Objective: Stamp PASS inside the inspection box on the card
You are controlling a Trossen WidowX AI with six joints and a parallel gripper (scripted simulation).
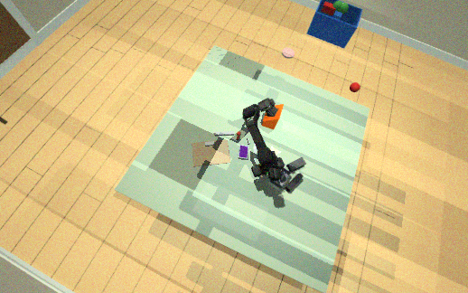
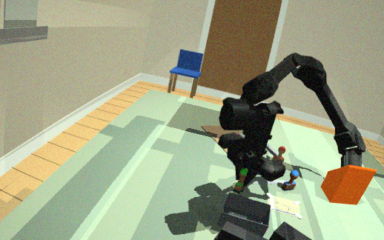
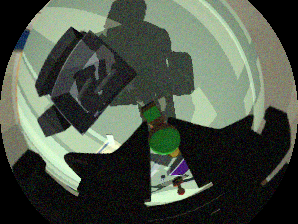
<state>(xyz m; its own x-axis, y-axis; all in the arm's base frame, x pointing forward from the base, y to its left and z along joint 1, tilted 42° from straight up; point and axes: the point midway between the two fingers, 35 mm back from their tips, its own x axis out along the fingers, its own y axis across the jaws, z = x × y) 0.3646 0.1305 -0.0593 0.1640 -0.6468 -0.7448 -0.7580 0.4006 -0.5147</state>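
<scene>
Now: gripper tip 10 mm past the yellow-knobbed stamp, 50 mm to the left of it and 30 mm above it. From my gripper tip the other things lie so: white card: 140 mm behind, 10 mm to the right, 50 mm below; green-knobbed stamp: right at my gripper tip; grey box: 30 mm behind, 100 mm to the left, 30 mm below.
</scene>
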